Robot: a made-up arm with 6 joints. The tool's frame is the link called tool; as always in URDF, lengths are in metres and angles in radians. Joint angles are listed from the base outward.
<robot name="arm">
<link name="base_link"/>
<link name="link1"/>
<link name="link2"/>
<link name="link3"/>
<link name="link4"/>
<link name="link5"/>
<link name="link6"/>
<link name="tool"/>
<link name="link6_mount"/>
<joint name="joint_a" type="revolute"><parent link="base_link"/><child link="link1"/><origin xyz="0.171 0.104 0.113" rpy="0 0 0"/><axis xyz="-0.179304 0.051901 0.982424"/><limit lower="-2.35" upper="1.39"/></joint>
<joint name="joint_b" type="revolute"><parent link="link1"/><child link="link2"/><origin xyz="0.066 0.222 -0.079" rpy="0 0 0"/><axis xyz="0 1 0"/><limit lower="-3.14" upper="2.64"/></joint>
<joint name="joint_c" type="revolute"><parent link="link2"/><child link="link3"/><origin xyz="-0.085 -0.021 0.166" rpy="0 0 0"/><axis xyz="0 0 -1"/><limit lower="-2.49" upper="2.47"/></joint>
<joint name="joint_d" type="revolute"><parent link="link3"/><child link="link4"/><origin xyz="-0.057 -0.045 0.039" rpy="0 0 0"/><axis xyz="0 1 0"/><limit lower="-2.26" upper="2.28"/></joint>
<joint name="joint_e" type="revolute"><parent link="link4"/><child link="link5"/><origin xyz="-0.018 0.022 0.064" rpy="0 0 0"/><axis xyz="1 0 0"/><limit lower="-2.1" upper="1.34"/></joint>
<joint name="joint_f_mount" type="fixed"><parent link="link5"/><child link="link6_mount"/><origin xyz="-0.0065 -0.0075 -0.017" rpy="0 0 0"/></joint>
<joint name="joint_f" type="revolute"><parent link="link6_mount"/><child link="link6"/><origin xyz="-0.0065 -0.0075 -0.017" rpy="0 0 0"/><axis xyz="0 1 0"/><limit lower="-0.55" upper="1.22"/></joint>
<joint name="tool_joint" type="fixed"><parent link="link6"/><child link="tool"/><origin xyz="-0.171 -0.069 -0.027" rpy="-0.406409 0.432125 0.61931"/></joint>
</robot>
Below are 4 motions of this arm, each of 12 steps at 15 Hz.
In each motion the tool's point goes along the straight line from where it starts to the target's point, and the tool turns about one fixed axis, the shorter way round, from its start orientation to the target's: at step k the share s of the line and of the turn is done. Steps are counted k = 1, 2, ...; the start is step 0. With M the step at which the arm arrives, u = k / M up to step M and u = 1 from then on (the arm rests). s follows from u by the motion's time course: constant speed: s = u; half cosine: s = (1 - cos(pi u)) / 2; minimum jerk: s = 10 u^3 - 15 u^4 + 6 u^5.
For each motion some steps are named. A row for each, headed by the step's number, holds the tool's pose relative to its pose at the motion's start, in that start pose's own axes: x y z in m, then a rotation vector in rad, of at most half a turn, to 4 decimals.
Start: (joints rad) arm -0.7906 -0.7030 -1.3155 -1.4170 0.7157 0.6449
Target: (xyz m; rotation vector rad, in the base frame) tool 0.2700 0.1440 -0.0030 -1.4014 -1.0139 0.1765
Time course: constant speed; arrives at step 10
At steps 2, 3, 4, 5, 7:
2: 0.0074 0.0087 -0.0105 -0.1159 0.1825 -0.1459
3: 0.0111 0.0130 -0.0157 -0.1738 0.2737 -0.2189
4: 0.0149 0.0173 -0.0209 -0.2317 0.3649 -0.2918
5: 0.0186 0.0216 -0.0262 -0.2897 0.4561 -0.3648
7: 0.0260 0.0303 -0.0366 -0.4056 0.6386 -0.5107

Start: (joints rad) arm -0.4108 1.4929 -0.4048 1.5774 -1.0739 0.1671
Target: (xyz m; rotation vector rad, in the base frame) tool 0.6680 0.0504 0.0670 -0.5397 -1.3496 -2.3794
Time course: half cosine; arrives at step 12
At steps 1, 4, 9, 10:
1: 0.0000 0.0000 0.0000 0.0000 -0.0014 -0.0008
4: -0.0005 0.0006 -0.0006 0.0001 -0.0204 -0.0123
9: -0.0018 0.0022 -0.0019 0.0004 -0.0697 -0.0419
10: -0.0019 0.0024 -0.0021 0.0004 -0.0762 -0.0458

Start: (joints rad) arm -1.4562 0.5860 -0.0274 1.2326 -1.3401 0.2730
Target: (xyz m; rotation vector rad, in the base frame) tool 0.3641 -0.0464 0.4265 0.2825 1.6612 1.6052
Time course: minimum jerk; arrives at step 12
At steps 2, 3, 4, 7, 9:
2: 0.0021 0.0002 0.0049 -0.0057 0.0071 0.0031
3: 0.0060 0.0005 0.0143 -0.0167 0.0208 0.0091
4: 0.0122 0.0011 0.0291 -0.0339 0.0422 0.0185
7: 0.0379 0.0034 0.0905 -0.1056 0.1313 0.0576
9: 0.0521 0.0047 0.1242 -0.1449 0.1801 0.0791

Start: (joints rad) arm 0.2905 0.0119 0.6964 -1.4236 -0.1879 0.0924
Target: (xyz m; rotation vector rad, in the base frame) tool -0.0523 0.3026 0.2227 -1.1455 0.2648 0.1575
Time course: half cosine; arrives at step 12
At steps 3, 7, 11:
3: 0.0183 -0.0164 0.0148 0.0145 0.0739 0.1152
7: 0.0785 -0.0705 0.0636 0.0621 0.3177 0.4950
11: 0.1225 -0.1101 0.0993 0.0970 0.4961 0.7730

